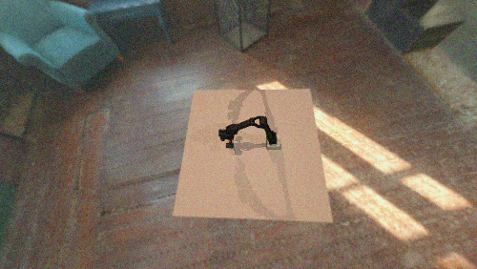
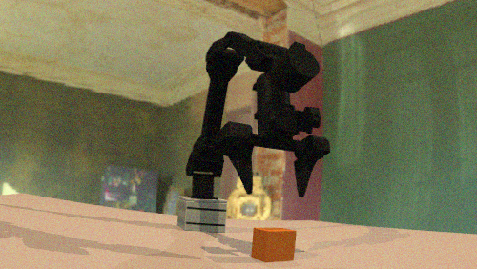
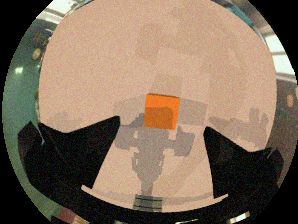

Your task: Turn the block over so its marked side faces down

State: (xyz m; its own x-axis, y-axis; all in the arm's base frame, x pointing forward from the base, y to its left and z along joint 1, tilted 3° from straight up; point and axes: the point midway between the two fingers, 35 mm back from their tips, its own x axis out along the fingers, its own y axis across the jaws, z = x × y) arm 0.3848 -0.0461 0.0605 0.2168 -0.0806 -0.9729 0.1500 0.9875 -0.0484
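Now: gripper tip 10 mm past the orange block and 80 mm above it.
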